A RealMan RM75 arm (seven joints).
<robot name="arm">
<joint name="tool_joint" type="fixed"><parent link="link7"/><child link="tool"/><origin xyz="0 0 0" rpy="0 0 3.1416"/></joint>
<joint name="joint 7" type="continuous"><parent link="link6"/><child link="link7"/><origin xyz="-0.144 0 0" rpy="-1.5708 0 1.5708"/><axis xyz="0 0 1"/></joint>
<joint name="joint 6" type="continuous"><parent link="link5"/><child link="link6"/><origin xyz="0 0 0" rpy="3.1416 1.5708 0"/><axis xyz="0 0 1"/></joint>
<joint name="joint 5" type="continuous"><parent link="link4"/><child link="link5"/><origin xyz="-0.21 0 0" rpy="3.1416 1.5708 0"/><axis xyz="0 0 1"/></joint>
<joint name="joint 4" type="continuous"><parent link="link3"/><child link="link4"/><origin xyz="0 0 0" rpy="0 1.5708 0"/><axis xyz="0 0 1"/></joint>
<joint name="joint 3" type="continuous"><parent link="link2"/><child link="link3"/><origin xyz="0.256 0 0" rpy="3.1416 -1.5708 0"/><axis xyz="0 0 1"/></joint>
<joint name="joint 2" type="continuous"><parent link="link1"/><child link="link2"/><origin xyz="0 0 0" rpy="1.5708 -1.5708 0"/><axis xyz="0 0 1"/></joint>
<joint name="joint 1" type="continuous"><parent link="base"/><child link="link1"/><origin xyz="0 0 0.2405" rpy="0 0 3.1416"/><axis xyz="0 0 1"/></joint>
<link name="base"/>
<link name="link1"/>
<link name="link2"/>
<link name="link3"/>
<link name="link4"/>
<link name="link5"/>
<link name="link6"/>
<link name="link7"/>
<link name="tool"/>
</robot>
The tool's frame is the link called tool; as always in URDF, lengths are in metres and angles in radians. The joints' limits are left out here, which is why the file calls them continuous.
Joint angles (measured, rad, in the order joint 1, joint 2, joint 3, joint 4, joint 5, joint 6, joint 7), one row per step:
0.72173 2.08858 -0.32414 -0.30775 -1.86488 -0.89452 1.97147
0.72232 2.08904 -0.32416 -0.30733 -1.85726 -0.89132 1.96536
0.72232 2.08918 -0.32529 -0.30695 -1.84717 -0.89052 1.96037
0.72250 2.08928 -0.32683 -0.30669 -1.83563 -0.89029 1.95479
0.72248 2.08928 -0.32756 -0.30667 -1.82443 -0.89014 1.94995
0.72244 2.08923 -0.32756 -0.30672 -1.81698 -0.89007 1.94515
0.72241 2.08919 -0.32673 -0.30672 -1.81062 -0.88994 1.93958
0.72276 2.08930 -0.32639 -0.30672 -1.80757 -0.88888 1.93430
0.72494 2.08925 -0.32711 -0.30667 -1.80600 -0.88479 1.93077
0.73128 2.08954 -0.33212 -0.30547 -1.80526 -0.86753 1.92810
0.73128 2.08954 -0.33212 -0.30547 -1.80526 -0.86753 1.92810
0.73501 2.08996 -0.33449 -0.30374 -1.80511 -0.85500 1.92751
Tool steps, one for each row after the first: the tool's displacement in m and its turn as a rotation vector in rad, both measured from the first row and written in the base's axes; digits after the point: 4 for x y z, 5 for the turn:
-0.0001 0.0006 0.0004 0.00607 -0.00063 -0.00044
-0.0004 0.0011 0.0011 0.01250 0.00173 -0.00016
-0.0009 0.0017 0.0019 0.01967 0.00458 0.00096
-0.0012 0.0023 0.0028 0.02727 0.00806 0.00124
-0.0014 0.0027 0.0036 0.03293 0.00927 0.00204
-0.0015 0.0031 0.0043 0.03848 0.00953 0.00302
-0.0016 0.0034 0.0046 0.04160 0.00704 0.00444
-0.0020 0.0042 0.0047 0.04359 0.00280 0.00510
-0.0027 0.0064 0.0041 0.04419 -0.00934 0.00055
-0.0027 0.0064 0.0041 0.04419 -0.00934 0.00055
-0.0027 0.0075 0.0035 0.04426 -0.01597 -0.00515

